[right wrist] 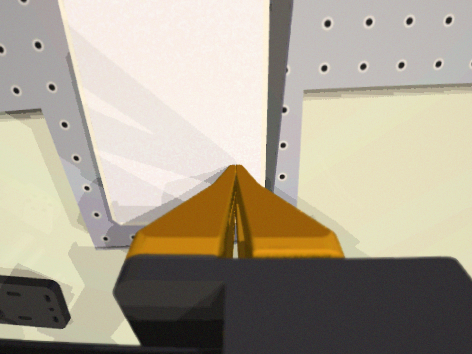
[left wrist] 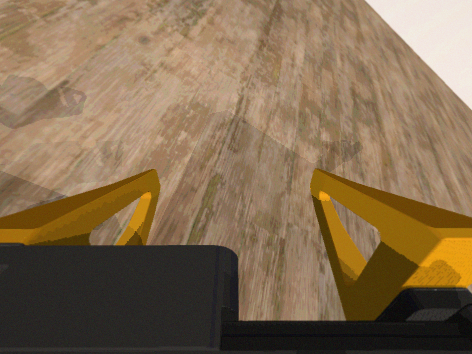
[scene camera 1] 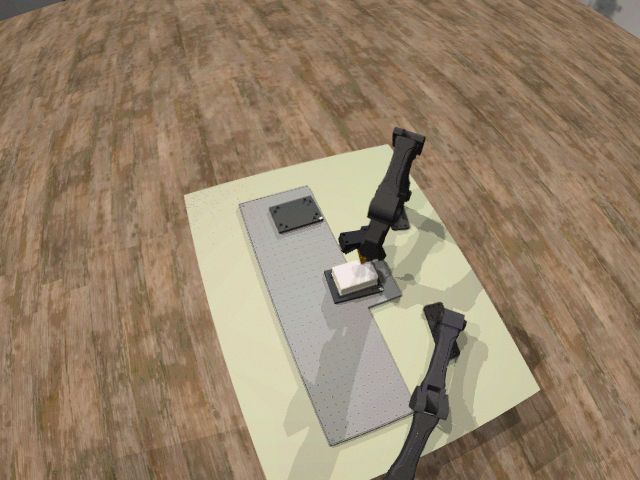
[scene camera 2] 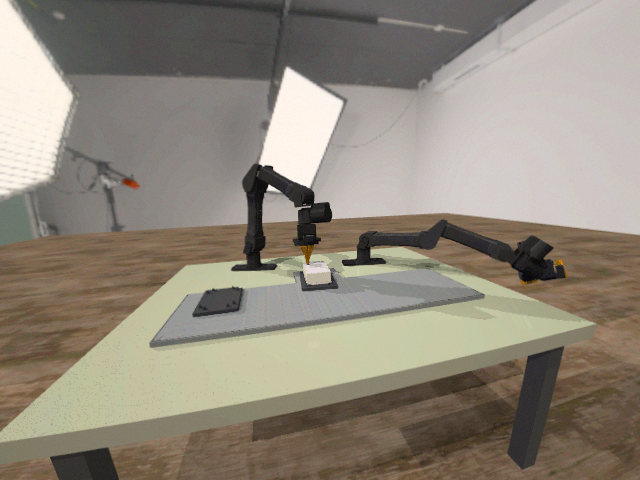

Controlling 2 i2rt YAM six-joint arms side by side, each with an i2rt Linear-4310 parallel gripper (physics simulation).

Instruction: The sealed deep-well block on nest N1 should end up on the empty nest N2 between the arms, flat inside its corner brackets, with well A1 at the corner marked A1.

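Frame: origin at the left arm's base, x ahead, y left, z up, level; centimetres.
Where they show: left gripper, fingertip midpoint: [left wrist: 235, 177] [scene camera 2: 551, 277]; right gripper, fingertip midpoint: [right wrist: 235, 175] [scene camera 1: 362, 262] [scene camera 2: 307, 264]; left arm's base, origin of the base link: [scene camera 1: 441, 331] [scene camera 2: 363, 262]; right arm's base, origin of the base link: [scene camera 2: 254, 268].
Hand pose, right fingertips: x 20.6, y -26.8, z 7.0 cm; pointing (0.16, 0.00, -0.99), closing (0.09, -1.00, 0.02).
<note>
Things, the pixels of their top centre, and the offset from my right fingertips. Level surfaces: height alone.
- white sealed block, middle of its top: [right wrist: 173, 111] [scene camera 1: 355, 272] [scene camera 2: 315, 266] dz +0.1, dx +3.0, dy +3.0 cm
- dark nest N2, middle of its top: [scene camera 1: 353, 279] [scene camera 2: 317, 276] dz -3.9, dx +3.2, dy +3.3 cm
- dark nest N1, middle of its top: [scene camera 2: 219, 295] [scene camera 1: 295, 211] dz -3.5, dx +16.5, dy -27.6 cm
- grey perforated plate, its level: dz -5.7 cm
- pale green table, its level: dz -7.0 cm
The white sealed block [scene camera 1: 354, 277] [scene camera 2: 316, 274] [right wrist: 170, 100] is on the dark nest N2 [scene camera 1: 329, 285] [scene camera 2: 320, 286] between the arms. It looks about level; whether every corner is inside the brackets, and where well A1 is, I cannot tell. The dark nest N1 [scene camera 1: 295, 214] [scene camera 2: 219, 301] is empty, with its corner brackets showing. My right gripper [scene camera 1: 363, 261] [scene camera 2: 308, 262] [right wrist: 235, 175] is shut on nothing, pointing down, its tips at or just above the block's top near the arm-side end. My left gripper [scene camera 2: 546, 275] [left wrist: 235, 177] is open and empty, out past the table's edge.
Both nests are on a grey perforated plate [scene camera 1: 310, 310] [scene camera 2: 351, 304] on the pale green table [scene camera 1: 227, 330] [scene camera 2: 289, 377]. The right arm's base [scene camera 2: 253, 267] and the left arm's base [scene camera 2: 363, 261] stand behind the plate in scene camera 2.
</note>
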